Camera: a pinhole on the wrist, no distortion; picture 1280 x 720 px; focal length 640.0 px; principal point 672.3 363.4 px. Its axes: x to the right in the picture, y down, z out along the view. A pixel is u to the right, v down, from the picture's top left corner.
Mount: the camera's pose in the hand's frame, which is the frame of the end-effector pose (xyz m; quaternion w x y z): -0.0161 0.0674 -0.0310 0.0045 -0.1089 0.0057 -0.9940
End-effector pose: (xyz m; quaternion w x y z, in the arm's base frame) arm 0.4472 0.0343 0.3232 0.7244 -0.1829 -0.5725 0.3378
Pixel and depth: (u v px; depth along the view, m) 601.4 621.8 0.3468
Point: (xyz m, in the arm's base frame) 0.1963 0.0128 0.5241
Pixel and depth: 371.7 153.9 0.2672
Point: 0.2291 0.2319 0.3953
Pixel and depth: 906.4 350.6 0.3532
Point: 0.0943 -0.0043 0.3264
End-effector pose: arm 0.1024 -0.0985 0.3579 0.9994 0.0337 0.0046 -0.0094
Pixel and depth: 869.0 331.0 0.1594
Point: 0.0755 -0.0339 0.4981
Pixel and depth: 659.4 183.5 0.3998
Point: 0.1863 0.0511 0.7271
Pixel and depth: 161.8 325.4 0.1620
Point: 0.2497 -0.0314 0.4607
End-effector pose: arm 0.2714 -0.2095 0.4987 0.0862 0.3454 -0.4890 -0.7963
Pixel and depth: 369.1 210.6 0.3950
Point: -0.1483 -0.1830 0.6046
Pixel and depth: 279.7 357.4 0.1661
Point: 0.0994 -0.2223 0.5312
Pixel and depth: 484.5 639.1 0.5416
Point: -0.1794 0.0851 0.3664
